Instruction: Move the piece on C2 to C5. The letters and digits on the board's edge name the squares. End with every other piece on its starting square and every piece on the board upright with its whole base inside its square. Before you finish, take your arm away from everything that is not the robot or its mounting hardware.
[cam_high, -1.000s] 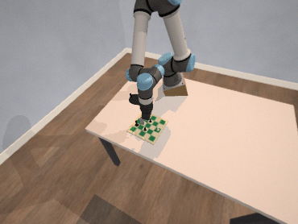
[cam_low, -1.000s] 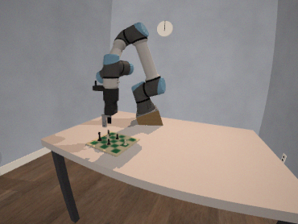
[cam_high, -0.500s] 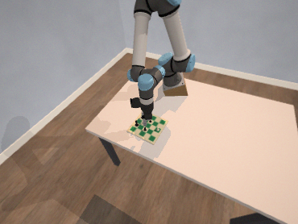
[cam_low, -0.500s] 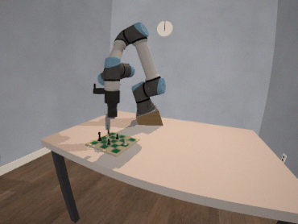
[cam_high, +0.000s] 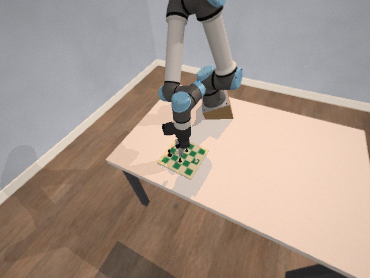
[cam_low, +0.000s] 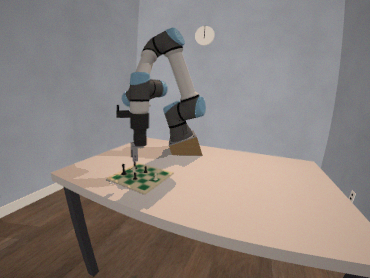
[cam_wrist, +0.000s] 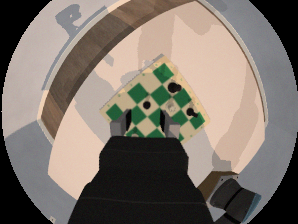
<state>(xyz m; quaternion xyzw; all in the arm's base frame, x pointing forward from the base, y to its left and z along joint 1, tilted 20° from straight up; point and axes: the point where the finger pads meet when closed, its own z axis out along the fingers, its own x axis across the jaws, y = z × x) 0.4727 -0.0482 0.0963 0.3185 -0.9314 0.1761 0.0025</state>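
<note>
The chessboard lies 40 mm behind my hand, 10 mm to the left of it and 110 mm below it. Round my hand: white piece 30 mm behind, 80 mm to the left, 100 mm below.
</note>
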